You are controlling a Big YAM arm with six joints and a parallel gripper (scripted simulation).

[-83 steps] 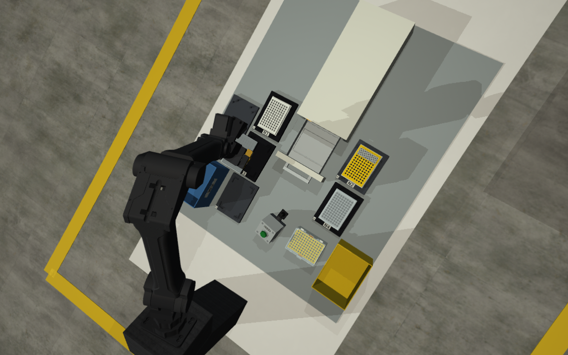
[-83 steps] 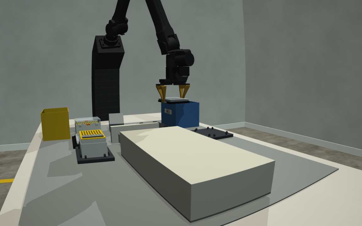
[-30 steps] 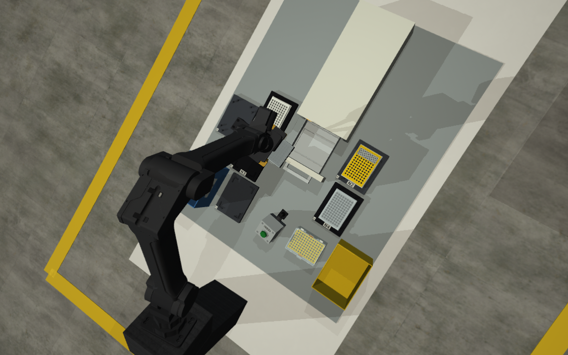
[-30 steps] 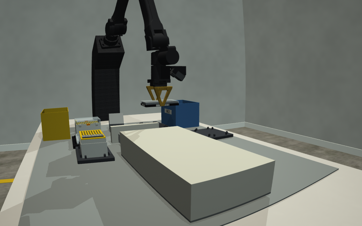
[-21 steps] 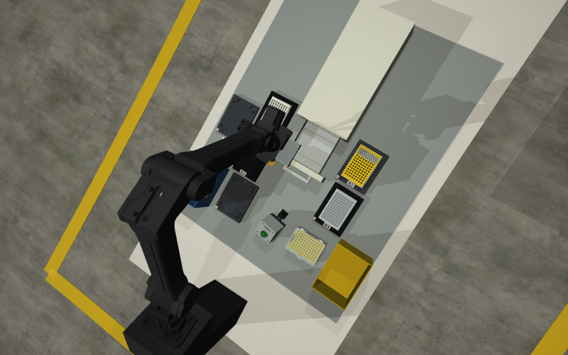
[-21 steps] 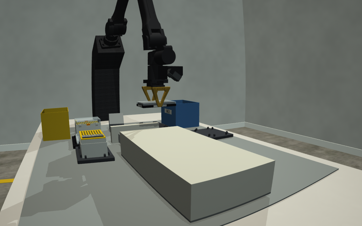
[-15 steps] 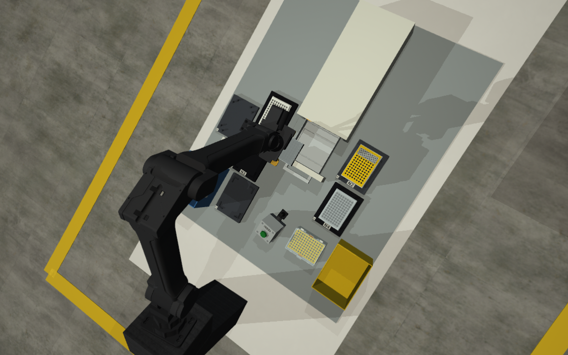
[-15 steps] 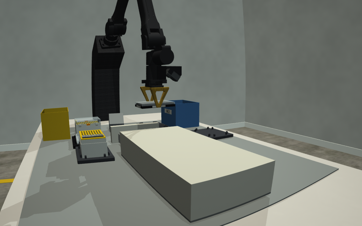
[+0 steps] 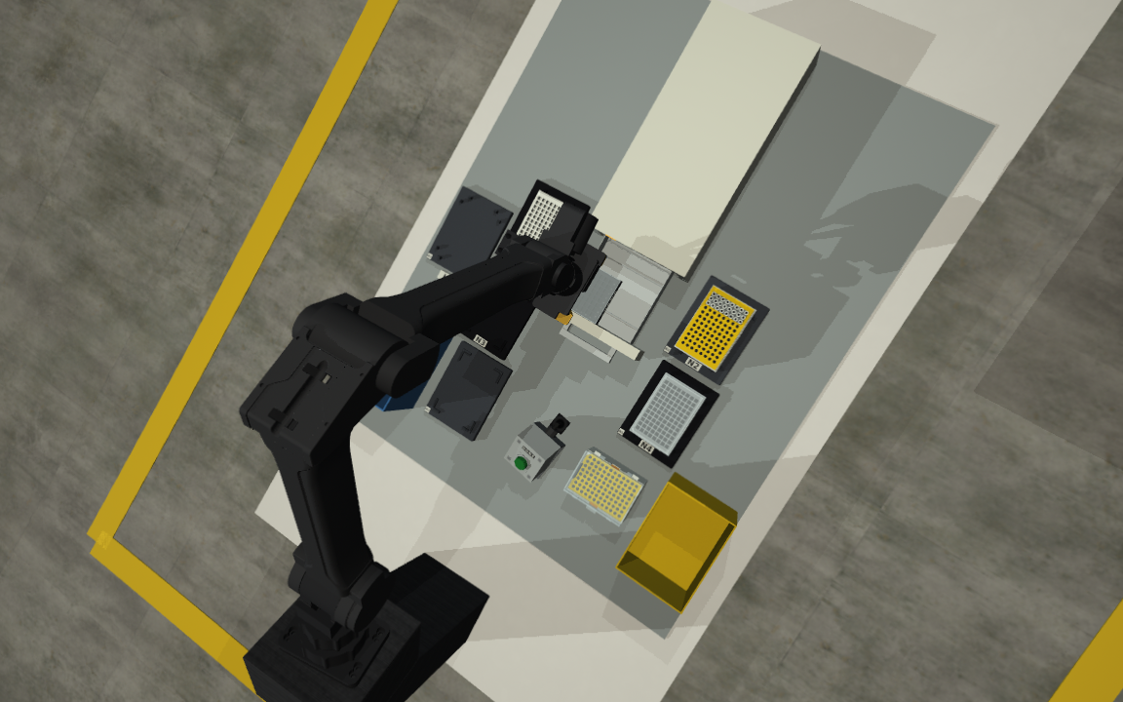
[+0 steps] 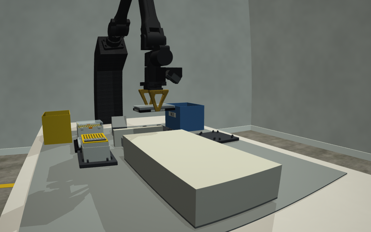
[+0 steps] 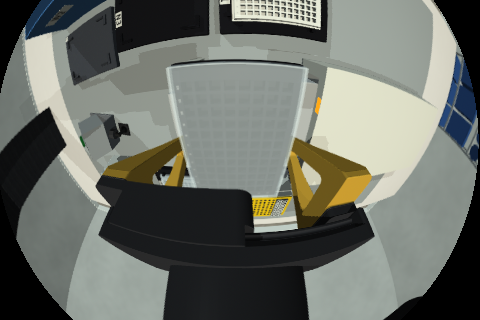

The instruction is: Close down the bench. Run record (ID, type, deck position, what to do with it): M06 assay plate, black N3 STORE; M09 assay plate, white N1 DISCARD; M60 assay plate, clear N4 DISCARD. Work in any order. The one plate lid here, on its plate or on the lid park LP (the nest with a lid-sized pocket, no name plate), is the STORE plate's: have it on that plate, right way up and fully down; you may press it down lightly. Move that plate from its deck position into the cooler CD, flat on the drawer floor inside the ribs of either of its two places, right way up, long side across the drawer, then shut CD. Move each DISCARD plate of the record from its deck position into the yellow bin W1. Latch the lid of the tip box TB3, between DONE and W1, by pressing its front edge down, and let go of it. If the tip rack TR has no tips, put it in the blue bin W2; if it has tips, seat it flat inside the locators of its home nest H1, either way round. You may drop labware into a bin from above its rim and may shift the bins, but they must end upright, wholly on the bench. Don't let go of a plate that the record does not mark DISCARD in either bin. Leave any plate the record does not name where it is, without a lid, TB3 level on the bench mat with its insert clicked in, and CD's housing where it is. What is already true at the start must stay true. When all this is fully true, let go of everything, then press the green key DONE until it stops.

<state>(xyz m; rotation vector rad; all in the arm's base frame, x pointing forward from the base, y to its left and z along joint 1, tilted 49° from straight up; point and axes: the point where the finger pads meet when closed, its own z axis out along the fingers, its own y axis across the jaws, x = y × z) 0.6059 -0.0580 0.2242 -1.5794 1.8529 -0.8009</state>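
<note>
Now: the cooler drawer 12 cm below my hand, 6 cm ahead of it and 5 cm to the right of it. Round my hand: clear plate lid 1 cm above; then white plate 14 cm to the left, 13 cm below, 9 cm ahead; then black plate right at my hand.
</note>
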